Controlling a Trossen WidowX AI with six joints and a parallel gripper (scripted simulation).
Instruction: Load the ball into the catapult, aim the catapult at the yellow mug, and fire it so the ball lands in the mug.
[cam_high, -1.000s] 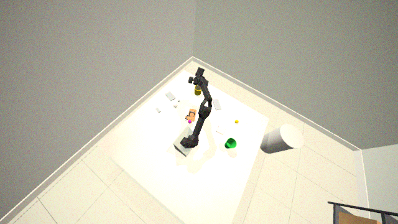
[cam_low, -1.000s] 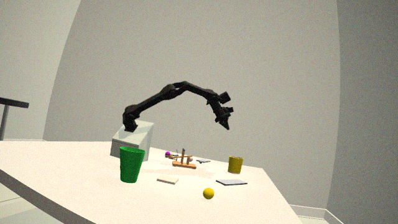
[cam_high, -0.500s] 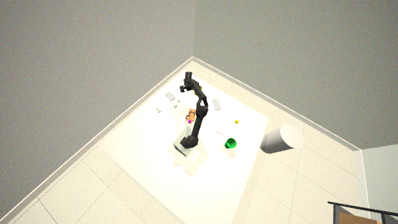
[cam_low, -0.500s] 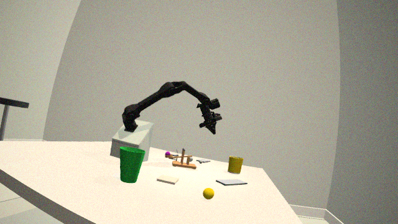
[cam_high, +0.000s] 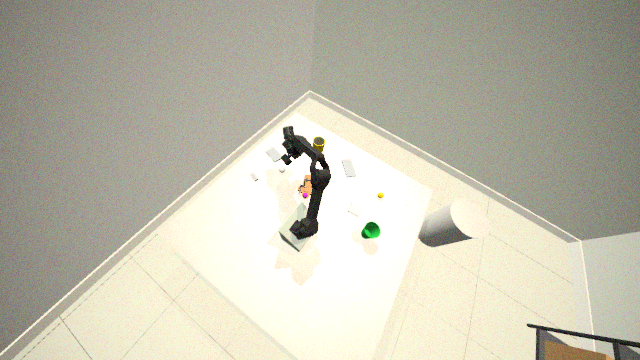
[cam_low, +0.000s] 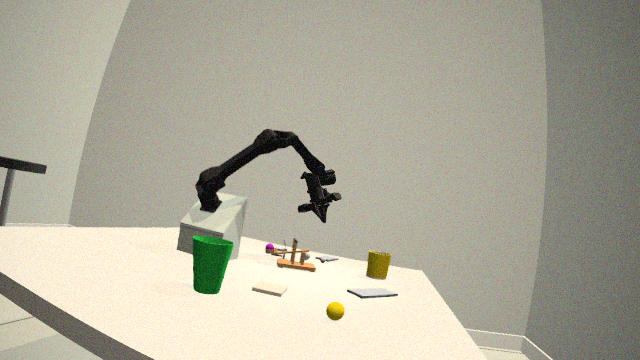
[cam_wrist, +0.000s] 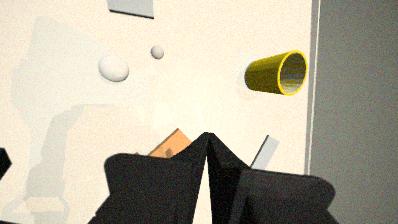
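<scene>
Now: the purple ball 16 cm to the right of my gripper tip, 16 cm behind it and 12 cm below it. Round my gripper tip: yellow mug 24 cm ahead, 15 cm below; catapult 13 cm to the right, 13 cm below, 9 cm behind; grey plate 28 cm to the right, 24 cm ahead, 18 cm below.
</scene>
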